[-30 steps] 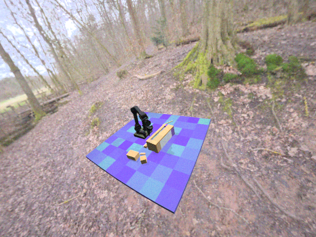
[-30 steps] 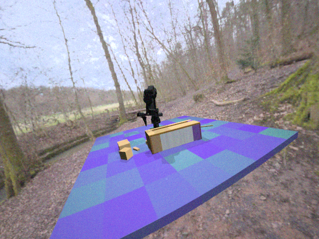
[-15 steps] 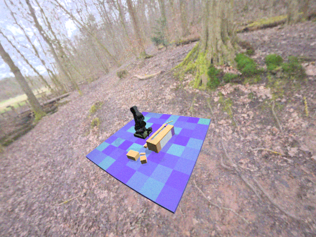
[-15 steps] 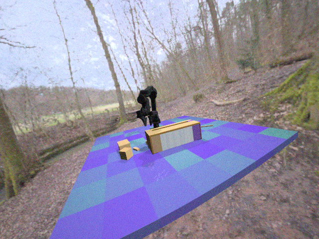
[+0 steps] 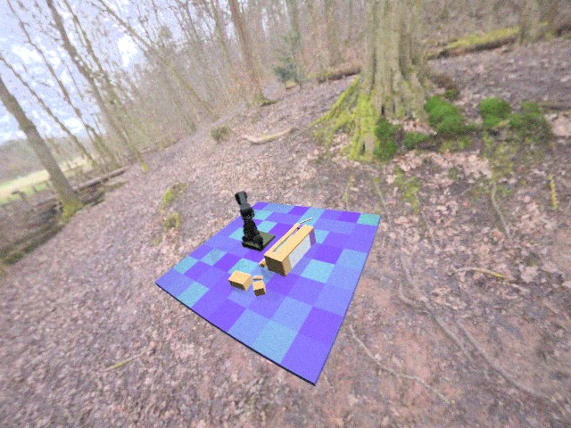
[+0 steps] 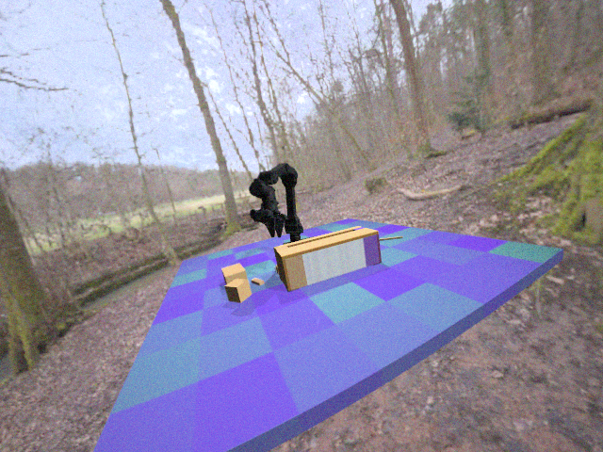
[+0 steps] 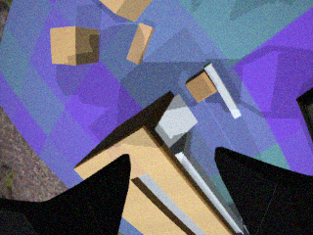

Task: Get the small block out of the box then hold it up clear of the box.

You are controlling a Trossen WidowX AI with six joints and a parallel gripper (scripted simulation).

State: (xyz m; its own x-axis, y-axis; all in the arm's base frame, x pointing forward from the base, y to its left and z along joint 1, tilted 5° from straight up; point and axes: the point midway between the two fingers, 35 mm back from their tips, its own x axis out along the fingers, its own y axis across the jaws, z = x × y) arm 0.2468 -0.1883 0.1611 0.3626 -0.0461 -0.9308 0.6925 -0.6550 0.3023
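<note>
My gripper tip is 3 cm past the tan block and 14 cm above it. From my gripper tip the other things lie so: thin tan stick (1 cm ahead, 56 cm to the left, 16 cm below); box (8 cm ahead, 16 cm to the left, 10 cm below).
</note>
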